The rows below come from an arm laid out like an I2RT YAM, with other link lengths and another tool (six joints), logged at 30 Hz.
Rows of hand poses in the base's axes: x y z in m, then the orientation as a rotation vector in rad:
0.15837, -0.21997, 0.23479, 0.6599, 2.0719, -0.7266
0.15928, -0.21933, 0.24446, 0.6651, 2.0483, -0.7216
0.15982, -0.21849, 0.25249, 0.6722, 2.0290, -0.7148
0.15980, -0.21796, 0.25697, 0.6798, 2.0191, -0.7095
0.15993, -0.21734, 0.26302, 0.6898, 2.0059, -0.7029
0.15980, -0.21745, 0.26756, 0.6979, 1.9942, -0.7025
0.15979, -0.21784, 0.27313, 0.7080, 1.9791, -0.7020
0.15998, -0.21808, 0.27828, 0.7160, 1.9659, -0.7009
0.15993, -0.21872, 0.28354, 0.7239, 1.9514, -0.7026
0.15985, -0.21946, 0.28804, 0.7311, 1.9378, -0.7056
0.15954, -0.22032, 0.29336, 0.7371, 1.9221, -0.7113
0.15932, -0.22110, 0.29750, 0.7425, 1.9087, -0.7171
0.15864, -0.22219, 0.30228, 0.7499, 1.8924, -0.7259
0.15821, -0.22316, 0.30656, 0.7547, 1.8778, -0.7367
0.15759, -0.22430, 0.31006, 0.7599, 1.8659, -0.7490
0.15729, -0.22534, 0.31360, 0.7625, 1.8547, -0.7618
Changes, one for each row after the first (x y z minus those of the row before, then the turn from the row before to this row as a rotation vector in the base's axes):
0.00091, 0.00064, 0.00967, -0.0046, -0.0230, -0.0022
0.00054, 0.00084, 0.00803, -0.0010, -0.0200, -0.0028
-0.00002, 0.00053, 0.00448, 0.0022, -0.0112, -0.0035
0.00013, 0.00062, 0.00605, 0.0026, -0.0147, -0.0049
-0.00013, -0.00011, 0.00454, -0.0012, -0.0108, -0.0061
-0.00001, -0.00039, 0.00557, -0.0016, -0.0138, -0.0077
0.00019, -0.00024, 0.00515, -0.0014, -0.0123, -0.0059
-0.00005, -0.00064, 0.00526, -0.0036, -0.0122, -0.0071
-0.00008, -0.00074, 0.00450, -0.0042, -0.0109, -0.0072
-0.00031, -0.00086, 0.00532, -0.0072, -0.0114, -0.0077
-0.00022, -0.00078, 0.00414, -0.0065, -0.0093, -0.0073
-0.00068, -0.00109, 0.00478, -0.0085, -0.0106, -0.0103
-0.00043, -0.00097, 0.00428, -0.0101, -0.0081, -0.0093
-0.00062, -0.00114, 0.00350, -0.0096, -0.0051, -0.0101
-0.00030, -0.00104, 0.00354, -0.0107, -0.0040, -0.0086

